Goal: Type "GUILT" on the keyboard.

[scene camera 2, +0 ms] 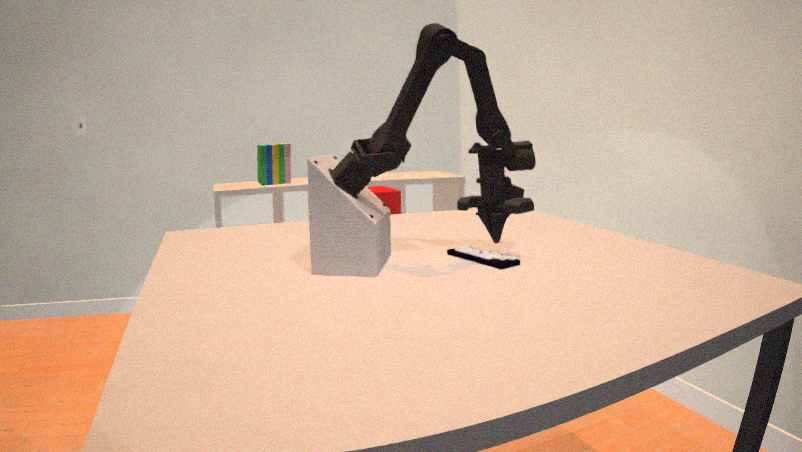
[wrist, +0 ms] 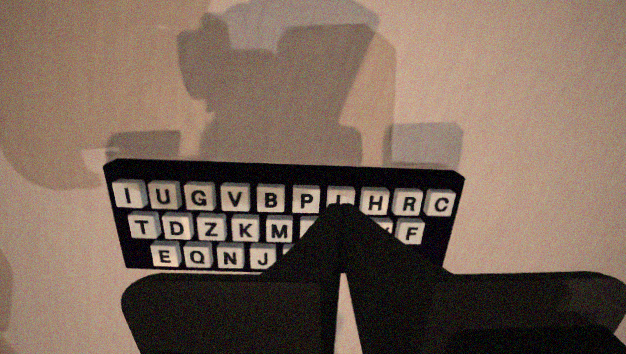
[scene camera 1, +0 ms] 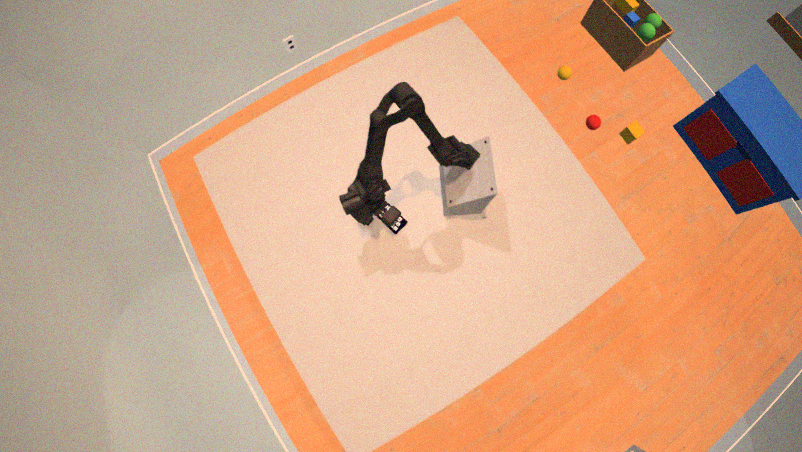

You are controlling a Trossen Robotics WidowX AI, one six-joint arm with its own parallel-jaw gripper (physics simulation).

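Seen in the pictures: gripper, fingertip midpoint: [scene camera 2: 496, 242] [wrist: 340, 213]; arm's base at its link origin: [scene camera 2: 342, 184] [scene camera 1: 468, 157].
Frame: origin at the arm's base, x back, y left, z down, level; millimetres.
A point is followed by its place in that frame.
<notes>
A black keyboard [scene camera 1: 399, 228] @[z 168, x -295, y -40 mm] [scene camera 2: 477, 259] @[z 171, x -251, y -140 mm] [wrist: 280, 171] @[z 168, x -313, y -123 mm] with white letter keys lies flat on the table. In the wrist view its top row starts at the left with the I key [wrist: 128, 195] @[z 163, x -304, y -50 mm], the U key [wrist: 163, 196] @[z 163, x -303, y -67 mm] and the G key [wrist: 199, 198] @[z 163, x -302, y -84 mm]. The T key [wrist: 143, 227] @[z 163, x -287, y -54 mm] is at the left of the second row. My gripper [scene camera 2: 496, 242] @[z 141, x -304, y -149 mm] [wrist: 340, 213] @[z 141, x -304, y -149 mm] is shut and empty, pointing down. In the wrist view its tips cover the lower part of the L key [wrist: 341, 194] @[z 163, x -302, y -153 mm]; in scene camera 2 they are a little above the keyboard. My fingers hide several keys right of M and J.
The arm's grey base block [scene camera 1: 468, 179] @[z 8, x -59, y 45 mm] [scene camera 2: 348, 241] @[z 108, x 18, y -46 mm] stands on the table [scene camera 1: 449, 336] @[z 180, x -465, y 331 mm] [scene camera 2: 280, 348] @[z 180, x 301, y -300 mm]. Beyond the table are a red ball [scene camera 1: 593, 121], a yellow ball [scene camera 1: 564, 72], a yellow cube [scene camera 1: 632, 132] and a brown bin [scene camera 1: 612, 39]. Colourful books [scene camera 2: 273, 164] stand on a shelf behind.
</notes>
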